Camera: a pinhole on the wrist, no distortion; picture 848 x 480 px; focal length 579.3 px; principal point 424.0 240.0 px. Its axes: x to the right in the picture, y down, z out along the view. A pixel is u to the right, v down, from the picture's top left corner.
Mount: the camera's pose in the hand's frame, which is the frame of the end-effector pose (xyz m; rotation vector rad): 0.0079 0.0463 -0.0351 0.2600 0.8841 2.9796
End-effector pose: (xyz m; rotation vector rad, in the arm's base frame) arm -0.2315 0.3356 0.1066 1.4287 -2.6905 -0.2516
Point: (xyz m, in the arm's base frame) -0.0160 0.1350 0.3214
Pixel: behind the camera
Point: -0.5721 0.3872 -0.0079
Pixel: 260.2 86.2
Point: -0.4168 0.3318 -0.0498
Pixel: 276.5 383.9
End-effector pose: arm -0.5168 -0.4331 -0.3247 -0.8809 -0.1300 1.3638
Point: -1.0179 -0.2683 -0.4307
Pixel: 452.2 45.3
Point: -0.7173 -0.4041 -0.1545
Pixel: outside the picture
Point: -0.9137 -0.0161 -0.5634
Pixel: 106.6 55.2
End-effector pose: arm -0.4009 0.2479 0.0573 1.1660 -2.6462 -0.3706
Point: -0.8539 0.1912 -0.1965
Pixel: 136.7 369.0
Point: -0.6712 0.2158 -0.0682
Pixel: 121.0 380.7
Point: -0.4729 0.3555 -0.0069
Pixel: 738.1 356.8
